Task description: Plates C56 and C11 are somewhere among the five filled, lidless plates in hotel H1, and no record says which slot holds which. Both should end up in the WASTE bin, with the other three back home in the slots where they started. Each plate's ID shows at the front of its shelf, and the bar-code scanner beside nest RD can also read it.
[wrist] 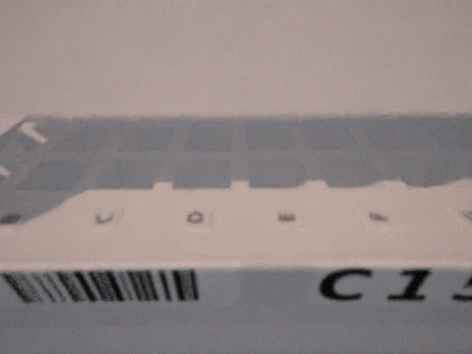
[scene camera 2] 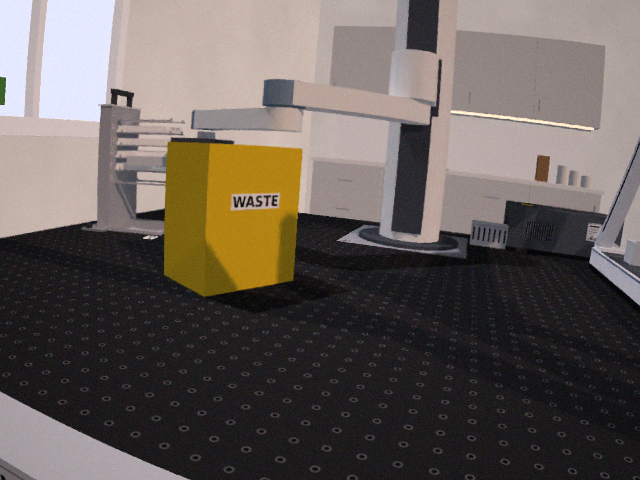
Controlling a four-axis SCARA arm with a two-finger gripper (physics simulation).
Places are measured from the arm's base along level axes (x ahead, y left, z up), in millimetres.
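Pixels of known places: gripper, fingertip midpoint: point(scene camera 2: 138, 159); arm's base at its link origin: point(scene camera 2: 408, 244).
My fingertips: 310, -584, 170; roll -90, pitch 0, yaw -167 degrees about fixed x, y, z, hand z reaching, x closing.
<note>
For each thing: its top centre in the pictures, then the offset to it from my fingertips, as dx, dy, dz. "*": a spot on its surface instead.
- plate C15 at its top centre: point(wrist: 237, 60) point(scene camera 2: 149, 151) -7, +25, +20
- yellow WASTE bin at its top centre: point(scene camera 2: 234, 144) +239, +384, +42
- dark box at a spot on its surface: point(scene camera 2: 553, 229) * -344, +950, -89
- grey slotted block at a spot on its surface: point(scene camera 2: 488, 234) * -354, +784, -125
In the wrist view the front of plate C15 point(wrist: 240, 245) is very close: its bar code is at lower left, its partly cut-off ID at lower right, and column letters run along its top edge. My gripper is at hotel H1 point(scene camera 2: 107, 165), low at the front, shut on plate C56 in the shelf under C15; the fingers and that plate are hidden in both views. The dark gripper housing point(scene camera 2: 201, 140) shows just above the yellow WASTE bin point(scene camera 2: 253, 232), behind it. Several plate and shelf edges stick out of the hotel to the right. Plate C11 cannot be made out.
The forearm point(scene camera 2: 242, 118) reaches left from the column point(scene camera 2: 410, 180), above and behind the bin. The bin hides the hotel's lower right part. A dark box point(scene camera 2: 553, 229) and a grey slotted block point(scene camera 2: 488, 234) stand right of the column. A pale frame stands at the right edge.
</note>
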